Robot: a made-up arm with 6 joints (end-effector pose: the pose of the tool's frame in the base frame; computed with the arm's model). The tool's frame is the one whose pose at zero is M. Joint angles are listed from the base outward.
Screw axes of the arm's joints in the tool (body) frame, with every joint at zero. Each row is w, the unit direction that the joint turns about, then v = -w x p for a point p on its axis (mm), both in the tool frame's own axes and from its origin. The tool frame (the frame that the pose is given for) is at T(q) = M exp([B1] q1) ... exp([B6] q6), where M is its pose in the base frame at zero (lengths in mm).
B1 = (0, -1, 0, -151, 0, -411)
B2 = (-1, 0, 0, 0, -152, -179)
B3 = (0, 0, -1, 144, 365, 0)
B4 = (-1, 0, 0, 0, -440, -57)
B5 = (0, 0, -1, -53, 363, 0)
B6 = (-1, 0, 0, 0, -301, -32)
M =
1 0 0 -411
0 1 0 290
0 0 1 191
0 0 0 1
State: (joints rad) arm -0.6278 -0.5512 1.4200 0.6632 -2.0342 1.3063
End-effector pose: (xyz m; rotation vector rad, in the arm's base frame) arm 0.0343 -0.3489 0.2189 -0.2950 0.4885 1.0535
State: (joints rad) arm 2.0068 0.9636 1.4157 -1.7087 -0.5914 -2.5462
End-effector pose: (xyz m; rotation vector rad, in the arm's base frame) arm -0.0674 0.5026 -0.1361 0.5637 0.5796 -2.9373
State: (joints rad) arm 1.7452 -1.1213 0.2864 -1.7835 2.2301 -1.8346
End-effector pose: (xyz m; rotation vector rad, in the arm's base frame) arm -0.5831 -0.4040 0.2736 2.3110 1.7670 -1.0031
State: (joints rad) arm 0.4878 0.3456 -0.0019 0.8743 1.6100 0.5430
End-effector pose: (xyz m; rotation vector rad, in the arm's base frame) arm -0.1895 0.1003 -0.1296 -0.9105 -0.8700 -2.0223
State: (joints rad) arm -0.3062 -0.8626 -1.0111 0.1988 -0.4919 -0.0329
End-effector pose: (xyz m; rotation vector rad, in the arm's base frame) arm -0.1130 0.0270 0.0931 0.7011 -0.4120 1.2521
